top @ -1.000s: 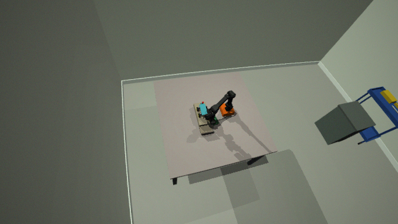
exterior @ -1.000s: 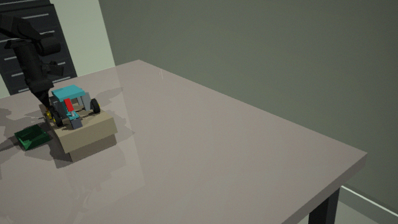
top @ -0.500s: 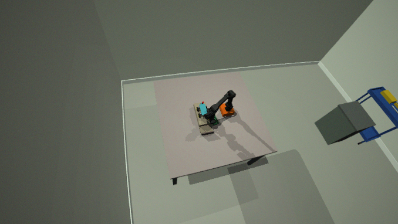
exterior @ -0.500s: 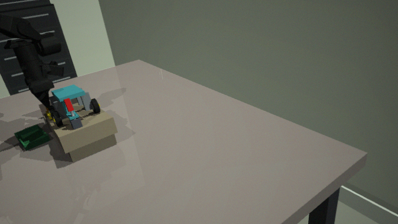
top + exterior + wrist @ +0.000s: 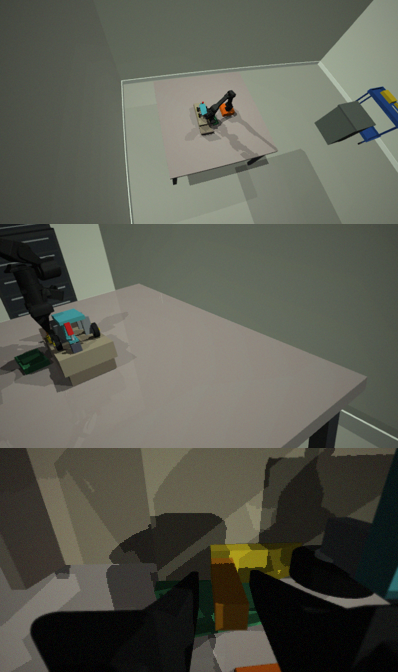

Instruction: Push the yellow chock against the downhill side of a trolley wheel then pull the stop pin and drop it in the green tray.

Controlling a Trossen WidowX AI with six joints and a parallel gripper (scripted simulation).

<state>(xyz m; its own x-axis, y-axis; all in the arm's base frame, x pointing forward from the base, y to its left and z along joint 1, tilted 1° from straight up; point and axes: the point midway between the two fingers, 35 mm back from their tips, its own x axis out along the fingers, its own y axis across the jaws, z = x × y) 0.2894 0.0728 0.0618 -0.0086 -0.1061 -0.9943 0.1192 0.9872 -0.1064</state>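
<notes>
The yellow chock lies 20 mm to the right of my gripper tip and 10 mm below it. Round my gripper tip: teal trolley: 110 mm to the right, 40 mm ahead, 20 mm above; then red-headed stop pin: 210 mm to the right, 40 mm above, 10 mm ahead.
</notes>
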